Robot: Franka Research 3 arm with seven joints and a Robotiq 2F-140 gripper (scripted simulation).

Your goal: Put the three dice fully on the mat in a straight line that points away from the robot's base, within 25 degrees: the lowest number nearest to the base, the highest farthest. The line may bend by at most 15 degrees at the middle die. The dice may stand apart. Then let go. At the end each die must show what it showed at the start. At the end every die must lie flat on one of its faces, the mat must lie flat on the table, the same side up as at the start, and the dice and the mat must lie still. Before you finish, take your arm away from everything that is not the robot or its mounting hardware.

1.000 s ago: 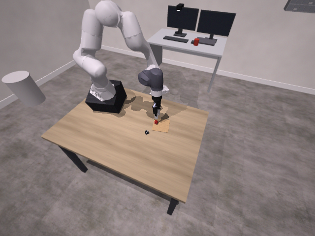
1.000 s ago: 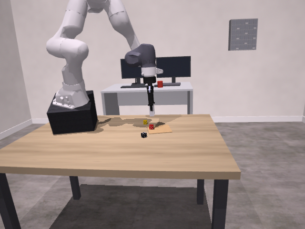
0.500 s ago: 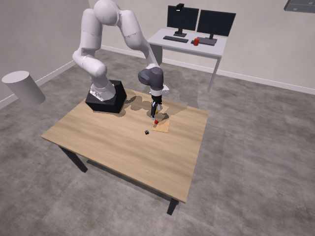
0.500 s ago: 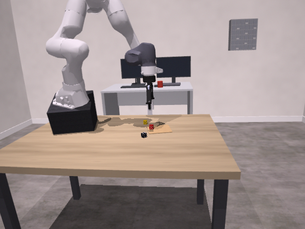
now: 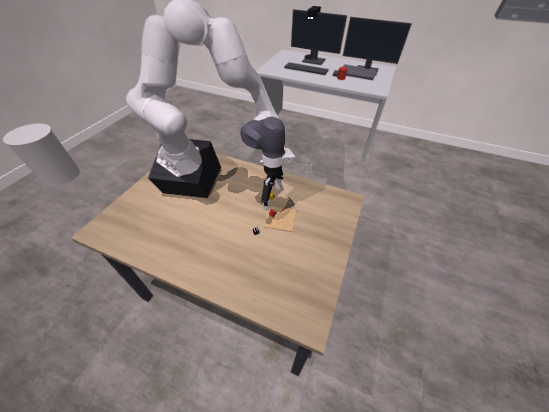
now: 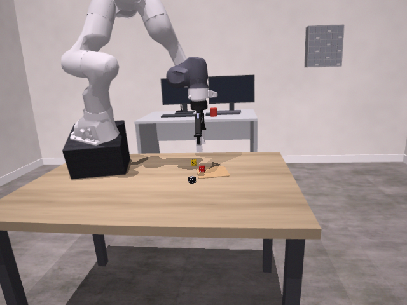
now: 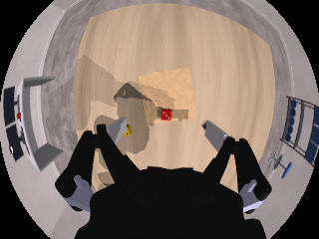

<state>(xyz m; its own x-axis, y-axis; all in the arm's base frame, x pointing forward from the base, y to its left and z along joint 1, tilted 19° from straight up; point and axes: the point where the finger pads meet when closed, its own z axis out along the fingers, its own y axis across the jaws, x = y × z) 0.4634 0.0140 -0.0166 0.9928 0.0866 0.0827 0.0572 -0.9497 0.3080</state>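
The yellow die is 6 cm behind my hand, 11 cm to the left of it and 12 cm below it. Also, from my hand: black die: 2 cm behind, 13 cm to the right, 12 cm below; red die: 11 cm below; tan mat: 5 cm ahead, 13 cm below.
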